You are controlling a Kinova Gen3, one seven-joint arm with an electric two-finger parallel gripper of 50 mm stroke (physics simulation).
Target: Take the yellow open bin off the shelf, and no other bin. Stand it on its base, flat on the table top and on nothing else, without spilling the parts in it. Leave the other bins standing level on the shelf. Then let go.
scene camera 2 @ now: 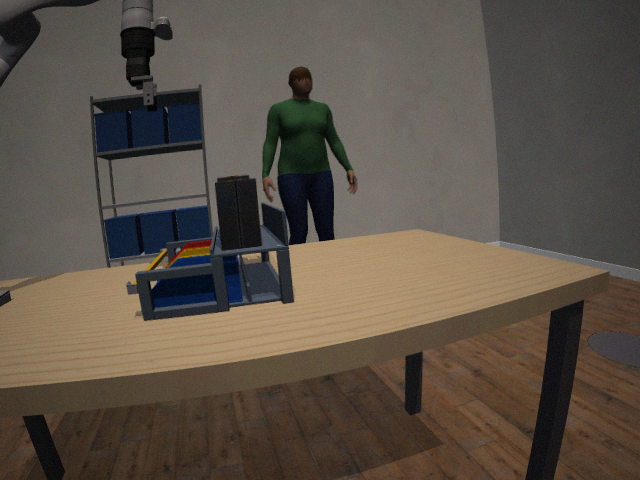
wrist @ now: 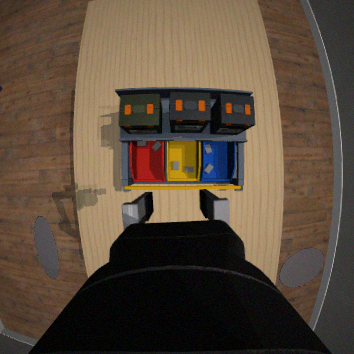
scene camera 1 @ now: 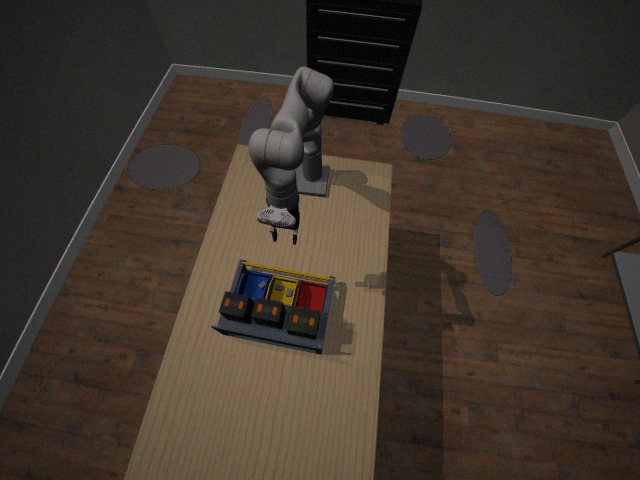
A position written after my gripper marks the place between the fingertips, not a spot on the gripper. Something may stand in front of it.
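Observation:
Scene camera 2 gives me my gripper [scene camera 2: 150,108] together with a blue bin [scene camera 2: 197,289]. In scene camera 1 I find a red bin [scene camera 1: 310,295]. The wrist view shows me a yellow open bin [wrist: 187,153], and there too are the blue bin [wrist: 222,158], the red bin [wrist: 147,165] and my own gripper [wrist: 175,200].

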